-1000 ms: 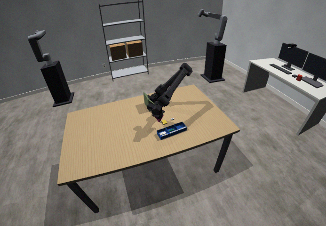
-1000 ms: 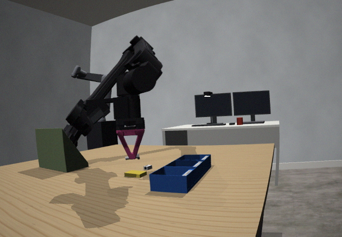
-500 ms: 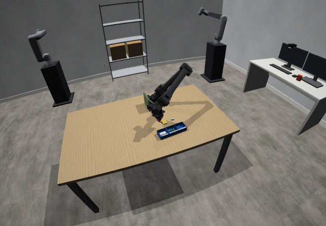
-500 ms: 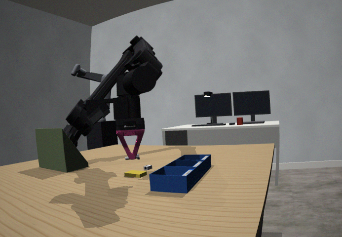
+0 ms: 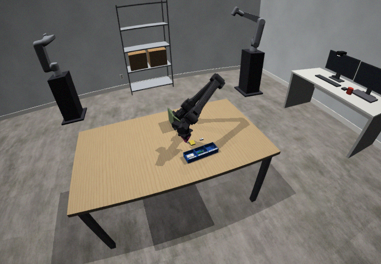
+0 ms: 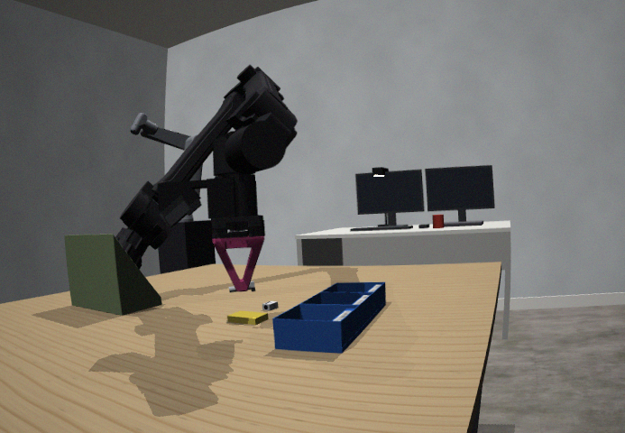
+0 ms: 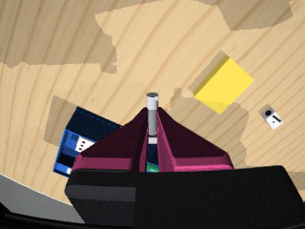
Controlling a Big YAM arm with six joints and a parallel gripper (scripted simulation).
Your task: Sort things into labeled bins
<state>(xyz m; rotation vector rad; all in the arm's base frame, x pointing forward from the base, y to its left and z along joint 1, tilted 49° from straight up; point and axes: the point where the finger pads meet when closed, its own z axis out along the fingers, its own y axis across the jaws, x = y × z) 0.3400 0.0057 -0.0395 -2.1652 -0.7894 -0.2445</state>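
My hand is right at the bolt. From my hand the other things lie so: blue three-part bin: 10 cm ahead, 8 cm to the left, 5 cm below; yellow block: 4 cm behind, 6 cm to the left, 6 cm below; green battery: 9 cm ahead, 8 cm to the left, 5 cm below.
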